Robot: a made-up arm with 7 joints. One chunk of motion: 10 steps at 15 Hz.
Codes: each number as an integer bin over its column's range. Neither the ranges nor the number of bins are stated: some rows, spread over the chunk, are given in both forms.
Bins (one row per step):
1: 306 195 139 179 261 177 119
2: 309 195 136 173 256 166 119
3: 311 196 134 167 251 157 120
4: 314 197 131 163 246 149 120
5: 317 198 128 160 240 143 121
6: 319 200 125 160 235 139 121
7: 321 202 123 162 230 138 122
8: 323 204 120 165 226 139 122
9: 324 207 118 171 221 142 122
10: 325 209 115 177 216 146 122
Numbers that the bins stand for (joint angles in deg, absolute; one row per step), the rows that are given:
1: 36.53 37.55 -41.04 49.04 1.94 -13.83 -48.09
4: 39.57 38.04 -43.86 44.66 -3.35 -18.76 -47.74
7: 42.24 39.25 -46.68 44.39 -8.98 -20.70 -47.03
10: 43.76 40.96 -49.50 48.50 -13.92 -19.29 -47.03
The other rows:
2: 37.67 37.55 -42.10 47.40 0.18 -15.77 -48.09
3: 38.43 37.79 -42.80 45.76 -1.59 -17.35 -47.74
5: 40.72 38.28 -44.92 43.84 -5.46 -19.82 -47.38
6: 41.48 38.77 -45.97 43.84 -7.22 -20.52 -47.38
8: 43.00 39.74 -47.74 45.21 -10.39 -20.52 -47.03
9: 43.38 40.47 -48.44 46.85 -12.15 -19.99 -47.03

